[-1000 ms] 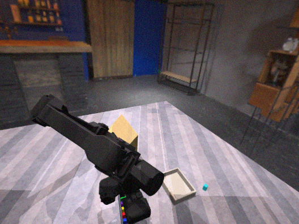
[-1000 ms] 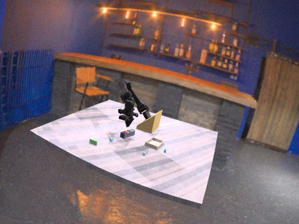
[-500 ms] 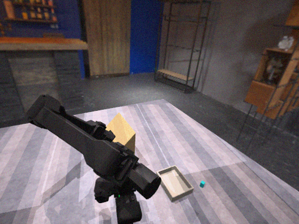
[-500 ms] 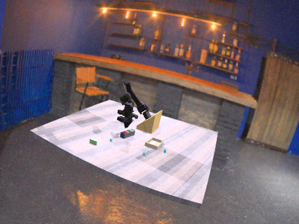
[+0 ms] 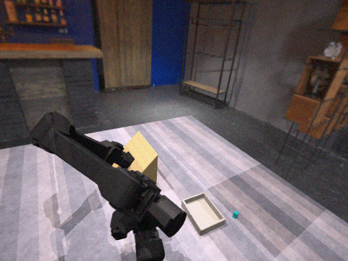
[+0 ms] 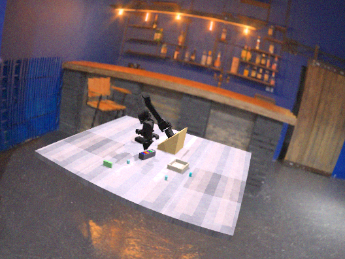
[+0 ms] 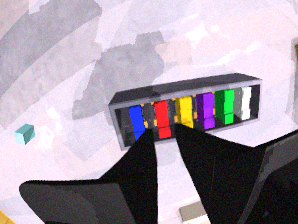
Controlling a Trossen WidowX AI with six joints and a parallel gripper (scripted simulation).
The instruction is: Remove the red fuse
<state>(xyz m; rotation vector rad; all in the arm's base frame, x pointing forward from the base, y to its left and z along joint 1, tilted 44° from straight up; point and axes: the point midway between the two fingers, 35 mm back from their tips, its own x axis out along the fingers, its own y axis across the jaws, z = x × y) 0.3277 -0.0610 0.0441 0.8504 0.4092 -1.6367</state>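
Now: the red fuse 3 cm below my gripper tip. Also, from my gripper tip: green block: 28 cm ahead, 13 cm to the right, 4 cm below; beige tray: 2 cm behind, 24 cm to the left, 6 cm below; small cyan cube: 5 cm ahead, 34 cm to the left, 5 cm below.
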